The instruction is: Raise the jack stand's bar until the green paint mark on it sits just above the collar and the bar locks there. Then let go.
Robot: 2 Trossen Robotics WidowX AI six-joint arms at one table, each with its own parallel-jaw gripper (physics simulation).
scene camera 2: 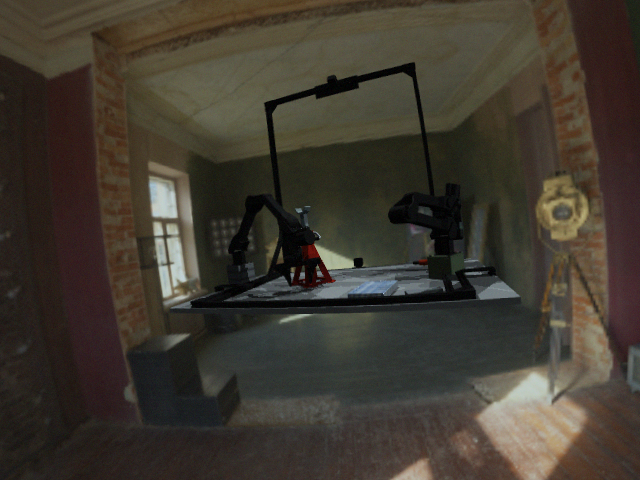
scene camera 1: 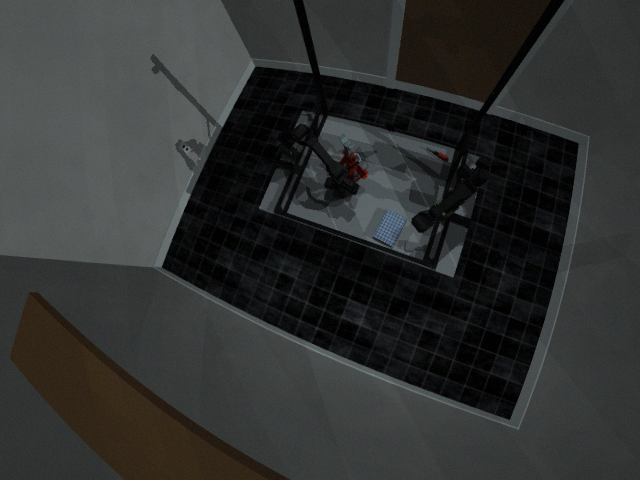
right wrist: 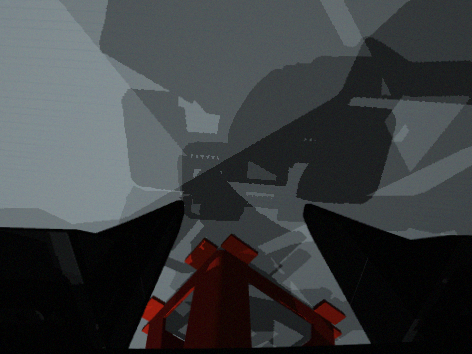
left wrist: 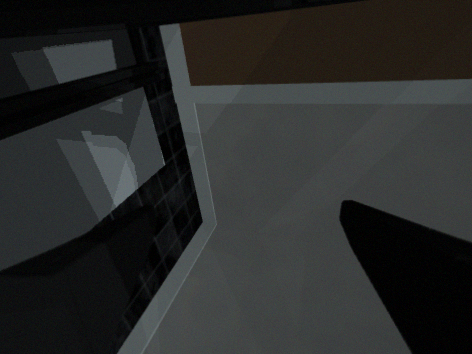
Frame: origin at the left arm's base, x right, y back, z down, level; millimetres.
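Seen in the pictures: left gripper, fingertip midpoint: [scene camera 2: 457, 224] [left wrist: 247, 212]; right gripper, fingertip midpoint: [scene camera 2: 300, 285] [right wrist: 245, 208]; left arm's base at its link origin: [scene camera 2: 445, 254]; right arm's base at its link origin: [scene camera 2: 239, 264] [scene camera 1: 288, 142].
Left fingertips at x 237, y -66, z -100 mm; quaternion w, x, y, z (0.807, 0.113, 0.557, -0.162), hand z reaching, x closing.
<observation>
Pixels of each thing's top centre, then the offset from my left fingertips to it. "*": a spot on its surface instead. Level surfaces: height alone.
- table at its surface level: dz +187 mm
- saddle at a spot on its surface: [scene camera 2: 303, 210] * dx -530, dy -417, dz -142 mm
- blue checked pad at its top centre: [scene camera 2: 373, 286] [scene camera 1: 390, 227] dx -544, dy -28, dz +162 mm
- red-handled screwdriver at its top centre: [scene camera 2: 416, 260] [scene camera 1: 437, 152] dx -30, dy -222, dz +160 mm
The red jack stand [scene camera 1: 356, 166] [scene camera 2: 310, 267] [right wrist: 225, 293] stands on the left part of the table [scene camera 1: 397, 178] [scene camera 2: 498, 294]. Its grey bar ends in a saddle [scene camera 2: 303, 210] above the red collar. I see no green mark. My right gripper [scene camera 1: 347, 178] [scene camera 2: 306, 238] [right wrist: 245, 208] is open around the upper part of the stand, and the red legs show between its fingers in the right wrist view. My left gripper [scene camera 1: 421, 222] [scene camera 2: 395, 213] is open and empty. It hangs high over the right front of the table, far from the stand.
A blue checked pad [scene camera 1: 390, 227] [scene camera 2: 374, 288] lies near the table's front edge. A red-handled screwdriver [scene camera 1: 439, 153] [scene camera 2: 421, 262] lies at the back right. A small dark cup [scene camera 2: 357, 261] stands at the back. Black rails and a tall gantry [scene camera 2: 341, 83] frame the table.
</observation>
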